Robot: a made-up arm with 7 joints. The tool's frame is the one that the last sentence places.
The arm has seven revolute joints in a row. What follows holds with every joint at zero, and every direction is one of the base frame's.
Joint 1 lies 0.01 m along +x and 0.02 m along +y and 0.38 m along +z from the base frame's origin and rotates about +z.
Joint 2 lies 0.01 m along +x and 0.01 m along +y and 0.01 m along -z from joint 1 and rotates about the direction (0, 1, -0.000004).
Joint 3 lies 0.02 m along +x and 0.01 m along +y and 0.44 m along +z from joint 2 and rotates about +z.
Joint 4 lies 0.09 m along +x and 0.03 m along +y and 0.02 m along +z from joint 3 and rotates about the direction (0, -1, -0.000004).
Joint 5 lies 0.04 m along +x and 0.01 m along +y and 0.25 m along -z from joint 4 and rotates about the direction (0, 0.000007, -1).
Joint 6 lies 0.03 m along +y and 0.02 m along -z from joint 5 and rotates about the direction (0, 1, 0.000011).
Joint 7 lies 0.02 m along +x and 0.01 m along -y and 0.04 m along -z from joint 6 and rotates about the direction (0, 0.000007, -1).
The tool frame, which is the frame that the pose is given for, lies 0.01 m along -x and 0.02 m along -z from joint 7; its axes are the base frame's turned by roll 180, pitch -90 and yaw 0 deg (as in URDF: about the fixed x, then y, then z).
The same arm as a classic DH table. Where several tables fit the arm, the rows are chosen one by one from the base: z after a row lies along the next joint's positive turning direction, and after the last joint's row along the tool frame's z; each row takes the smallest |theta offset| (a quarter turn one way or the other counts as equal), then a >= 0, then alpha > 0; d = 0 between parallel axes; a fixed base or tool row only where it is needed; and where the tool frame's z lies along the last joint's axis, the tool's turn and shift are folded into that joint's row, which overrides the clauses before.
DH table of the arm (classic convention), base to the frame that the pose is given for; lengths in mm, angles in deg. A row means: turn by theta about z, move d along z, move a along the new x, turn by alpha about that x. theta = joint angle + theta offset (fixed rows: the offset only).
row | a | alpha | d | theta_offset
base (fixed) | 22.4 | 0.00 | 0.0 | 63.43
joint 1 | 10.0 | -90.00 | 370.0 | -63.43
joint 2 | 20.0 | 90.00 | 20.0 | 0.00
joint 3 | 90.0 | 90.00 | 460.0 | 0.00
joint 4 | 40.0 | 90.00 | -40.0 | 0.00
joint 5 | 0.0 | 90.00 | 270.0 | 0.00
joint 6 | 20.0 | -90.00 | 20.0 | 0.00
joint 7 | 0.0 | 90.00 | 60.0 | 90.00
tool (fixed) | 0.0 | 0.00 | -10.0 | -90.00

